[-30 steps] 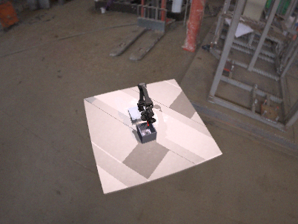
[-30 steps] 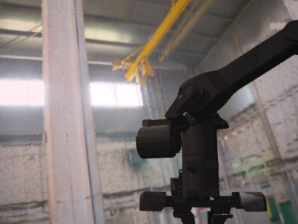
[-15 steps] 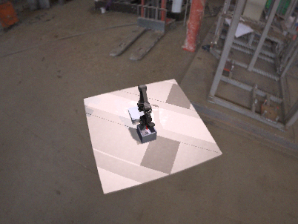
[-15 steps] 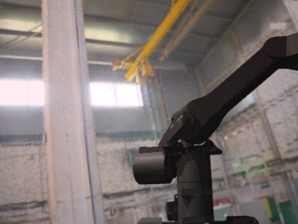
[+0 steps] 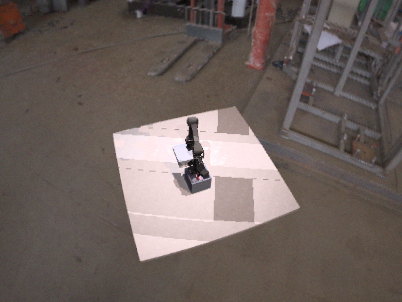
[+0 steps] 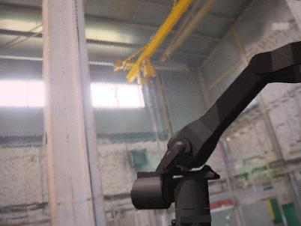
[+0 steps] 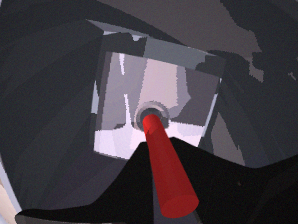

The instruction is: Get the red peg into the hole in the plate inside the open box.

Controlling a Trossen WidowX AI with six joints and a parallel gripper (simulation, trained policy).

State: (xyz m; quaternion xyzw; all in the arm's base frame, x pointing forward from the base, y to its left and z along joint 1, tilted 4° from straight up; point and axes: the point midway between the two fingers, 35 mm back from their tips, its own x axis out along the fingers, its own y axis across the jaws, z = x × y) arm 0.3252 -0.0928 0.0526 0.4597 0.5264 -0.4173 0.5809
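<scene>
Now: the red peg 1 cm above my gripper tip. Round my gripper tip: pale plate: 4 cm below, 1 cm to the right, 1 cm ahead.
</scene>
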